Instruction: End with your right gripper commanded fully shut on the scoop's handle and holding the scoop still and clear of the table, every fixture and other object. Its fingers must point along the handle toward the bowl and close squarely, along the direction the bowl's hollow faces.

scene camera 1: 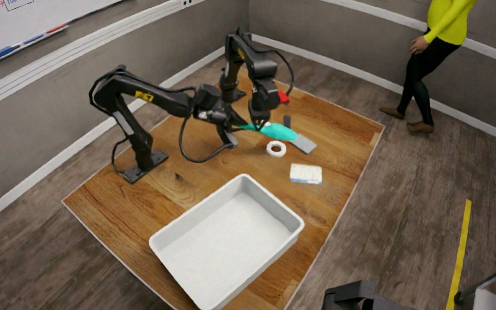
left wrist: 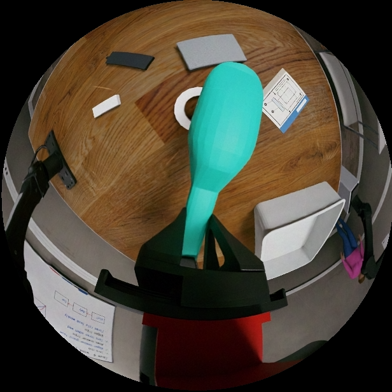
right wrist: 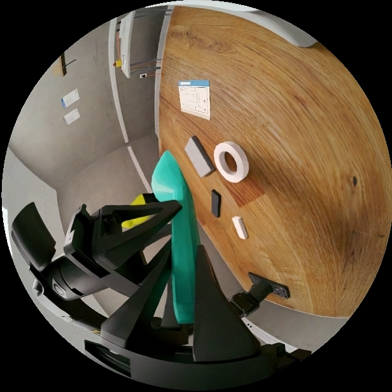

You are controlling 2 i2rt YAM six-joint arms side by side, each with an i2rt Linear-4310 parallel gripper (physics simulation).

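Places are measured from the left arm's base along level axes (x ahead, y left, z up), in centimetres.
Pixels of known places: left gripper, fingertip midpoint: [scene camera 1: 257, 128]; right gripper, fingertip midpoint: [scene camera 1: 246, 126]; left arm's base, link origin: [scene camera 1: 227, 99]; right arm's base, link origin: [scene camera 1: 146, 166].
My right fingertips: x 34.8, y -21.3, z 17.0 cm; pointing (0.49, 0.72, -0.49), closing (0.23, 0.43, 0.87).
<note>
For each thing: its middle in the pictures, then the offset to it from my right fingertips.
- turquoise scoop, body centre: [scene camera 1: 266, 128] dx +4.4, dy +6.3, dz -1.9 cm
- white ring, body centre: [scene camera 1: 276, 149] dx +5.8, dy +12.0, dz -16.2 cm
- grey block, body centre: [scene camera 1: 303, 144] dx +11.9, dy +22.8, dz -16.2 cm
- black block, body centre: [scene camera 1: 287, 122] dx -2.2, dy +28.9, dz -16.5 cm
- printed card, body centre: [scene camera 1: 306, 173] dx +22.7, dy +10.9, dz -16.9 cm
- large white tray, body centre: [scene camera 1: 227, 240] dx +24.4, dy -32.1, dz -12.1 cm
The turquoise scoop [scene camera 1: 280, 131] [left wrist: 225, 120] [right wrist: 184, 260] is held up above the table, its bowl pointing away from both grippers. My left gripper [scene camera 1: 260, 124] [left wrist: 196, 214] [right wrist: 183, 213] is shut on the handle near the bowl. My right gripper [scene camera 1: 243, 126] [right wrist: 187, 251] is shut on the handle farther back, with one finger on each side; its fingers point along the handle toward the bowl. The two grippers are close together. The left fingers partly hide the handle in the right wrist view. The bowl's rounded back shows in the left wrist view.
Below the scoop lie a white ring [scene camera 1: 276, 154] [left wrist: 181, 110] [right wrist: 219, 159], a grey block [scene camera 1: 306, 145] [right wrist: 199, 156], a black block [scene camera 1: 287, 121] [right wrist: 216, 203] and a white block [left wrist: 106, 106]. A printed card [scene camera 1: 306, 172] and a large white tray [scene camera 1: 225, 245] are on the table.
</note>
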